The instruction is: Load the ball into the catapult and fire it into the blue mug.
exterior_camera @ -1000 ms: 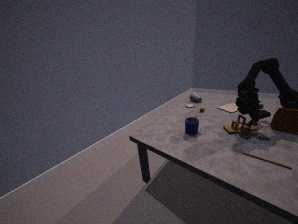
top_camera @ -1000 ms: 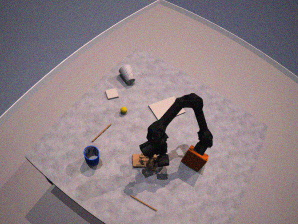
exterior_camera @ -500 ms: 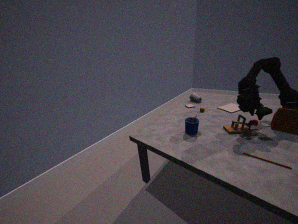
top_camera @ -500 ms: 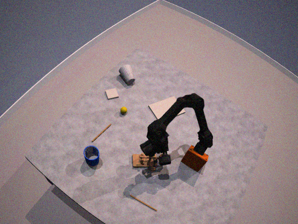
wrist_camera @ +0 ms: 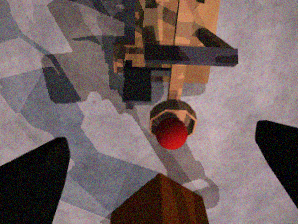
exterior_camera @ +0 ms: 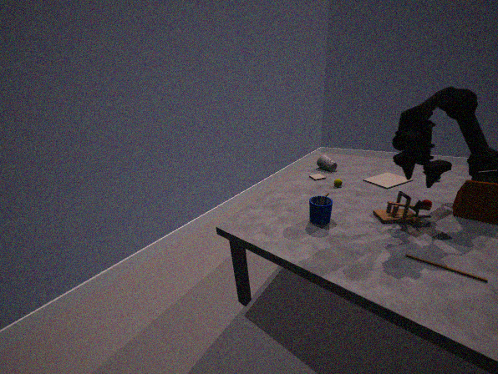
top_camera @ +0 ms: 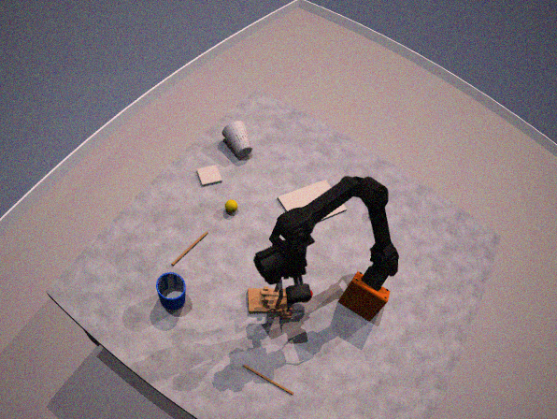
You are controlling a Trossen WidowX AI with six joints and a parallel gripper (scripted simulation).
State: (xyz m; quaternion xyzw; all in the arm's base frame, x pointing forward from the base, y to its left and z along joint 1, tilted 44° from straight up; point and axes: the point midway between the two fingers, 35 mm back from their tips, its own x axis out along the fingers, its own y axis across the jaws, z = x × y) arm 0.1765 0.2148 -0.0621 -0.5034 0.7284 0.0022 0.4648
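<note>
Right now the red ball is 4 cm behind my gripper tip, 6 cm to the right of it and 10 cm below it. The rest, counted from my gripper tip: blue mug (27 cm ahead, 22 cm to the left, 13 cm below); then wooden catapult (1 cm to the right, 11 cm below); then yellow ball (36 cm ahead, 17 cm to the right, 14 cm below).
</note>
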